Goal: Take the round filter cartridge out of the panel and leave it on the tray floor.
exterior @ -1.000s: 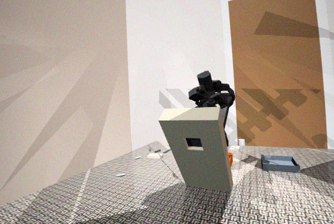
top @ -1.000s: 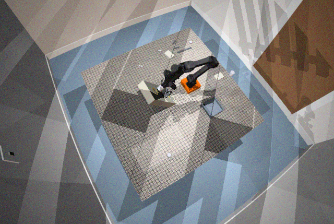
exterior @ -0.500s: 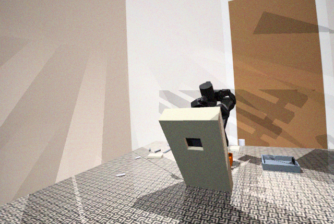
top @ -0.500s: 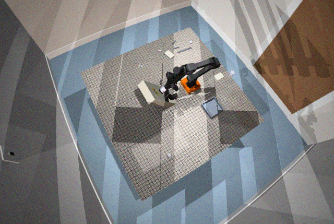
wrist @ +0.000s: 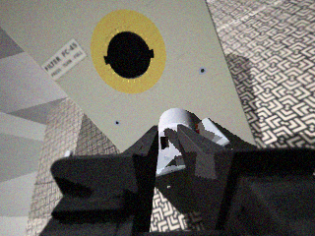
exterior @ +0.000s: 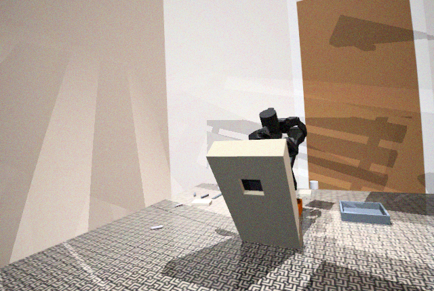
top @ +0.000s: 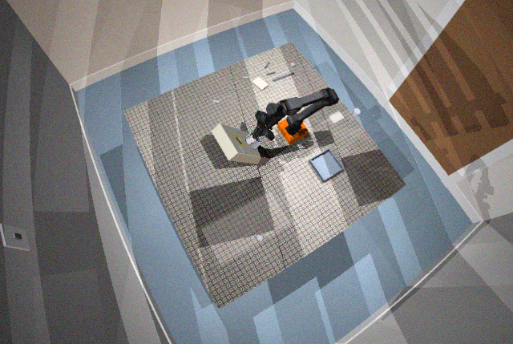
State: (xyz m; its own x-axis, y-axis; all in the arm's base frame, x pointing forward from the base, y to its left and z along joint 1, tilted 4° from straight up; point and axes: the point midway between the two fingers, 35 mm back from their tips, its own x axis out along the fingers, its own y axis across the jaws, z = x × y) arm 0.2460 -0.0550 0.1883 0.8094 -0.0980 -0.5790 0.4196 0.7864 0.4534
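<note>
Right now my gripper tip is 20 mm above the round filter cartridge and 10 mm short of it. From my gripper tip the other things lie so: beige service panel: 50 mm below, 50 mm ahead, 10 mm to the right; light blue tray: 340 mm to the left, 300 mm behind, 200 mm below.
</note>
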